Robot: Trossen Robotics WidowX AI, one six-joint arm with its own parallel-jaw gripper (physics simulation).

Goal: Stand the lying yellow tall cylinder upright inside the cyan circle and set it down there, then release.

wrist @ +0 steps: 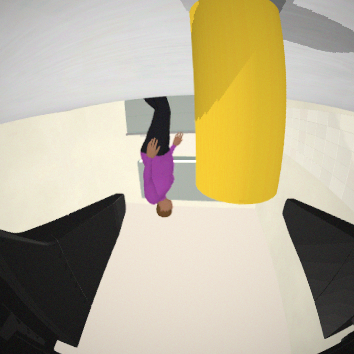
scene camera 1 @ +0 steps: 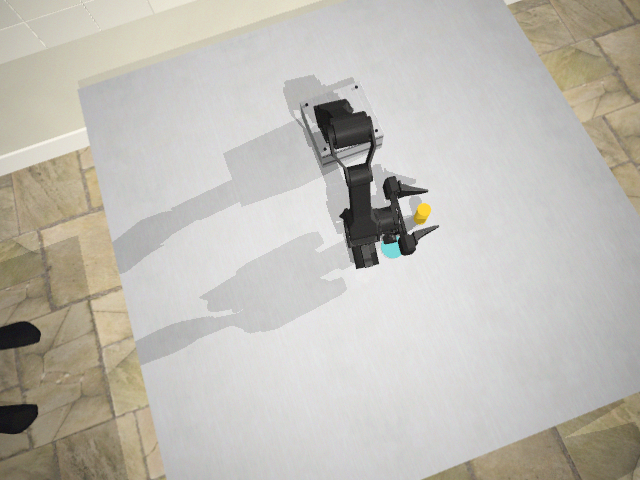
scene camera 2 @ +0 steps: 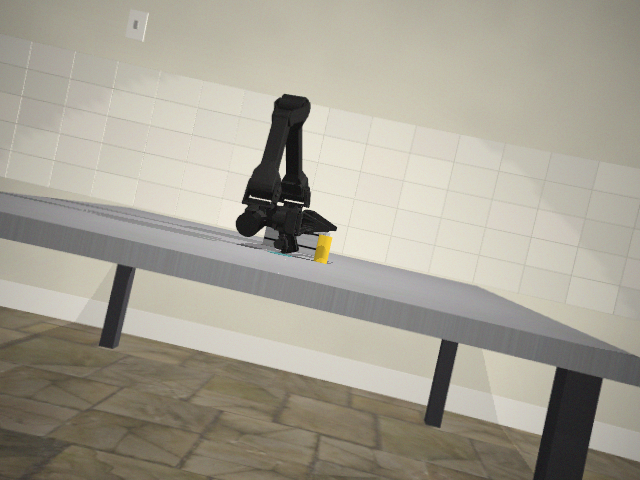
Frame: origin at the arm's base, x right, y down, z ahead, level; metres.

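Seen in the pictures: gripper, fingertip midpoint: (wrist: 208,204) (scene camera 1: 433,208) (scene camera 2: 333,229).
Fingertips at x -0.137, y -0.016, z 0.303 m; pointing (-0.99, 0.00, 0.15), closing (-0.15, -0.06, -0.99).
Observation:
Pixels of each thing's top centre, then the offset from my fingertips to it. "spot": a spot on its surface instead. Level surfaces: height alone.
- yellow tall cylinder, middle of its top: (wrist: 236,183) (scene camera 2: 325,235) (scene camera 1: 424,209) dx +0.015, dy +0.019, dz -0.011 m
- flat cyan circle, surface spot: (scene camera 2: 280,253) (scene camera 1: 394,247) spot: dx +0.109, dy +0.083, dz +0.036 m
- grey table, its level: dy +0.085 m
The yellow tall cylinder (scene camera 1: 422,212) (scene camera 2: 323,249) (wrist: 240,110) stands upright on the table, outside the cyan circle and apart from it. The flat cyan circle (scene camera 1: 391,250) (scene camera 2: 280,253) is partly hidden by the gripper in scene camera 1 and shows as a thin sliver in scene camera 2. My gripper (scene camera 1: 433,208) (wrist: 208,204) is open and empty, its fingers pointing roughly level. In scene camera 1 the fingers lie on either side of the cylinder. They are at about the height of its top. In the wrist view the cylinder is nearer the right-hand finger.
The arm's base plate (scene camera 1: 313,129) is on the grey table (scene camera 1: 361,361) (scene camera 2: 413,294), behind the cylinder and the circle. The arm's wrist is beside the circle in scene camera 1. A person in a purple top (wrist: 158,175) appears upside down beyond the table in the wrist view.

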